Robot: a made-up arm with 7 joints. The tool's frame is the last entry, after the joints. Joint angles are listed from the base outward.
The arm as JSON. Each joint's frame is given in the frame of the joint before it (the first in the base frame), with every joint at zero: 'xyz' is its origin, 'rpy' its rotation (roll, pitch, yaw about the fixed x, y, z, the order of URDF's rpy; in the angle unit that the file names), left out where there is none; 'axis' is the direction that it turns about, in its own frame. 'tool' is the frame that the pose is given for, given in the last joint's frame.
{
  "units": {
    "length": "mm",
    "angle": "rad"
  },
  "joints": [
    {
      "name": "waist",
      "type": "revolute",
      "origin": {
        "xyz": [
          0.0,
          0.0,
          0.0
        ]
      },
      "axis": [
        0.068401,
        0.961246,
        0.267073
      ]
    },
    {
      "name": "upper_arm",
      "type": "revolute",
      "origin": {
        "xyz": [
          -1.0,
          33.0,
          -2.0
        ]
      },
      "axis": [
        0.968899,
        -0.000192,
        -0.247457
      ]
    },
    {
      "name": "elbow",
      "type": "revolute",
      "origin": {
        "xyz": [
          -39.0,
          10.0,
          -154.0
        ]
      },
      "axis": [
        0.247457,
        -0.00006,
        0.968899
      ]
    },
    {
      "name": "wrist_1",
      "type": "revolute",
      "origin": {
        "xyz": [
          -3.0,
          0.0,
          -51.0
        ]
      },
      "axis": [
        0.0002,
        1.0,
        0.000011
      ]
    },
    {
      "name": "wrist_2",
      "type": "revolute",
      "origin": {
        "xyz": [
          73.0,
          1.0,
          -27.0
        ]
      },
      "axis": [
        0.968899,
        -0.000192,
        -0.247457
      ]
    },
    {
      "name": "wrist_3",
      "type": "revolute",
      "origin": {
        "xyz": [
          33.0,
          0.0,
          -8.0
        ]
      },
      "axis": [
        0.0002,
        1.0,
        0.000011
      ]
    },
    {
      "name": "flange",
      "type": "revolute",
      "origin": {
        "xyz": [
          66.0,
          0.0,
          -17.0
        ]
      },
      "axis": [
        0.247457,
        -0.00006,
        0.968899
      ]
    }
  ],
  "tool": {
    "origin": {
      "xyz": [
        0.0,
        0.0,
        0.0
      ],
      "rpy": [
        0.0,
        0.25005,
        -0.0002
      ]
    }
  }
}
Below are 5 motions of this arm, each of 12 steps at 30 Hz.
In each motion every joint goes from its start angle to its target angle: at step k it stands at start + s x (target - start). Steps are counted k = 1, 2, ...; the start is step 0. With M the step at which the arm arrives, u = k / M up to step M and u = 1 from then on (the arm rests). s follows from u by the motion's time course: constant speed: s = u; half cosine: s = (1 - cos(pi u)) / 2; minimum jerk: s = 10 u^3 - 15 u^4 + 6 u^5.
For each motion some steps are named. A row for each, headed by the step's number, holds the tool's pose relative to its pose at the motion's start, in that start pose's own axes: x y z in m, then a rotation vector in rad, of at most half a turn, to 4 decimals.
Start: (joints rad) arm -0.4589 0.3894 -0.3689 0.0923 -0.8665 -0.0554 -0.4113
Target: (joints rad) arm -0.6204 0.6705 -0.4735 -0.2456 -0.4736 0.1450 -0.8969
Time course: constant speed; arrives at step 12
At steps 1, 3, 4, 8, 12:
1: 0.0020 -0.0011 0.0065 0.0535 0.0238 -0.0706
3: 0.0057 -0.0037 0.0190 0.1591 0.0773 -0.2072
4: 0.0072 -0.0052 0.0251 0.2112 0.1070 -0.2730
8: 0.0119 -0.0123 0.0482 0.4141 0.2440 -0.5185
12: 0.0143 -0.0208 0.0698 0.6064 0.4092 -0.7316

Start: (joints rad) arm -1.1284 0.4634 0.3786 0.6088 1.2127 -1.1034 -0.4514
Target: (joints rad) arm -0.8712 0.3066 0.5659 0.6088 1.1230 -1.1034 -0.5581
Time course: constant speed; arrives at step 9
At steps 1, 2, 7, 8, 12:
1: -0.0017 -0.0085 0.0026 -0.0403 0.0034 -0.0031
2: -0.0036 -0.0170 0.0053 -0.0808 0.0074 -0.0063
7: -0.0164 -0.0588 0.0217 -0.2846 0.0380 -0.0241
8: -0.0197 -0.0670 0.0255 -0.3255 0.0463 -0.0280
12: -0.0231 -0.0752 0.0295 -0.3665 0.0552 -0.0320

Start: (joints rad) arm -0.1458 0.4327 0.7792 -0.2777 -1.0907 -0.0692 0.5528
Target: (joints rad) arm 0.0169 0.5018 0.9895 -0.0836 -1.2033 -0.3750 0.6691
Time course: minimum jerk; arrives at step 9
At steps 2, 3, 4, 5, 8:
2: 0.0017 0.0048 0.0045 -0.0048 -0.0246 0.0305
3: 0.0043 0.0132 0.0126 -0.0136 -0.0689 0.0830
4: 0.0072 0.0247 0.0246 -0.0264 -0.1335 0.1548
5: 0.0093 0.0371 0.0385 -0.0416 -0.2084 0.2315
8: 0.0105 0.0588 0.0664 -0.0736 -0.3571 0.3664

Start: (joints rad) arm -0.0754 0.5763 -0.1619 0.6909 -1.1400 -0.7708 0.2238
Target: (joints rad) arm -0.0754 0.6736 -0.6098 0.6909 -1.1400 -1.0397 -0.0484
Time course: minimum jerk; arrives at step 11
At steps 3, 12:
3: -0.0022 -0.0027 -0.0009 0.0228 -0.0051 -0.0772
12: -0.0234 -0.0128 -0.0073 0.1529 -0.0030 -0.6033

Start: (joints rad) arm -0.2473 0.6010 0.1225 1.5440 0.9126 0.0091 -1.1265
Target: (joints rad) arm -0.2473 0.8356 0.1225 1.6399 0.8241 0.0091 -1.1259
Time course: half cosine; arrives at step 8
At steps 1, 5, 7, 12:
1: -0.0018 0.0007 -0.0029 -0.0091 0.0008 0.0034
5: -0.0344 0.0085 -0.0516 -0.1658 0.0095 0.0664
7: -0.0488 0.0092 -0.0715 -0.2307 0.0103 0.0951
12: -0.0509 0.0092 -0.0742 -0.2398 0.0103 0.0992

